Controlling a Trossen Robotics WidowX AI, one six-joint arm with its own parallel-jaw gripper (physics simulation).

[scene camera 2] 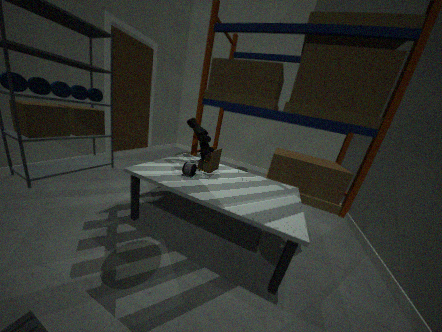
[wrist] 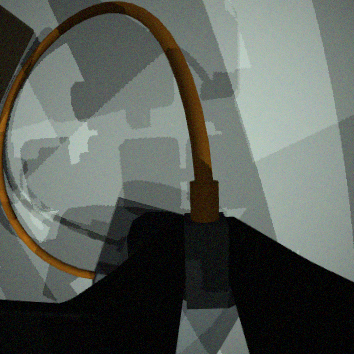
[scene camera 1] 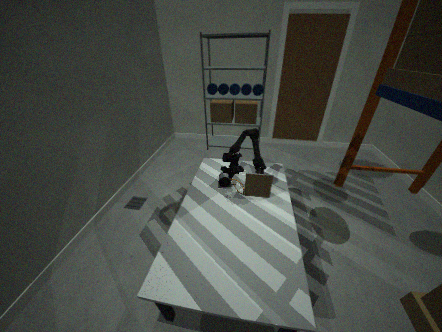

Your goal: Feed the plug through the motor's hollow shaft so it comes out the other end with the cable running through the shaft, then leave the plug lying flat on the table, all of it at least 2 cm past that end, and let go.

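Frame: origin at the arm's base, x ahead, y left, z up, level; millimetres.
Where they show: gripper, fingertip midpoint: (scene camera 2: 202,160) (wrist: 203,228) (scene camera 1: 230,178); arm's base at its link origin: (scene camera 2: 209,154) (scene camera 1: 259,176).
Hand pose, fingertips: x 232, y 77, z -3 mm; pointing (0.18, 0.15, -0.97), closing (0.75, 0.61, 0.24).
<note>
Each offset is from my fingertips to the top centre of the thing. "*": to the spot under its first point. Level surfaces: height alone.
The motor, a short dark cylinder with a grey band {36 mm down, 65 mm ahead, 79 mm right} (scene camera 1: 224,180) (scene camera 2: 189,169), lies on the table {137 mm down} (scene camera 1: 220,240) (scene camera 2: 240,192) near the arm. My gripper (scene camera 1: 231,171) (wrist: 203,228) is low, right behind the motor in the first scene view. It is shut on the dark rectangular plug {21 mm up, 2 mm ahead, 7 mm right} (wrist: 207,270). The plug's orange collar {* 10 mm up, 12 mm back, 10 mm left} (wrist: 204,201) points up and away from the fingers in the wrist view. The orange cable {* 6 mm down, 33 mm back, 37 mm left} (wrist: 187,90) arches from it in a wide loop to the left and back behind the left finger. The shaft opening and whether the plug is in it cannot be made out.
A brown upright box or panel (scene camera 1: 258,185) (scene camera 2: 212,160) (wrist: 11,47) stands on the table beside the motor and the cable loop. A grey shelf rack (scene camera 1: 236,35) stands behind the table. Stripes of light and shadow cross the table top.
</note>
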